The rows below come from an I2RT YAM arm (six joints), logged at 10 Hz.
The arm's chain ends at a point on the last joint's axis. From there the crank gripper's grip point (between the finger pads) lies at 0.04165 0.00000 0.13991 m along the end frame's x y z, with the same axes.
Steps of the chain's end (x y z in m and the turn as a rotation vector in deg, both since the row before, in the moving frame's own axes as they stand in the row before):
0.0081 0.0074 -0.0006 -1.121 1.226 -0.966
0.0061 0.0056 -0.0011 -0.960 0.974 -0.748
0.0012 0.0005 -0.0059 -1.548 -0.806 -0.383
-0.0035 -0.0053 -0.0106 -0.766 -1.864 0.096
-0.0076 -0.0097 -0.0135 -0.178 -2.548 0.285
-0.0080 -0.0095 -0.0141 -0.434 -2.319 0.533
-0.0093 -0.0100 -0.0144 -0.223 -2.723 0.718
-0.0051 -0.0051 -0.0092 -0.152 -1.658 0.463
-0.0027 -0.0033 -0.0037 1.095 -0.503 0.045
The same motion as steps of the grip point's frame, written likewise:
0.0111 0.0094 -0.0015 -1.121 1.226 -0.966
0.0085 0.0074 -0.0018 -0.960 0.974 -0.748
-0.0008 0.0040 -0.0054 -1.548 -0.806 -0.383
-0.0081 -0.0034 -0.0093 -0.766 -1.864 0.096
-0.0139 -0.0091 -0.0118 -0.178 -2.548 0.285
-0.0137 -0.0081 -0.0125 -0.434 -2.319 0.533
-0.0160 -0.0090 -0.0126 -0.223 -2.723 0.718
-0.0092 -0.0044 -0.0081 -0.152 -1.658 0.463
-0.0039 -0.0059 -0.0034 1.095 -0.503 0.045

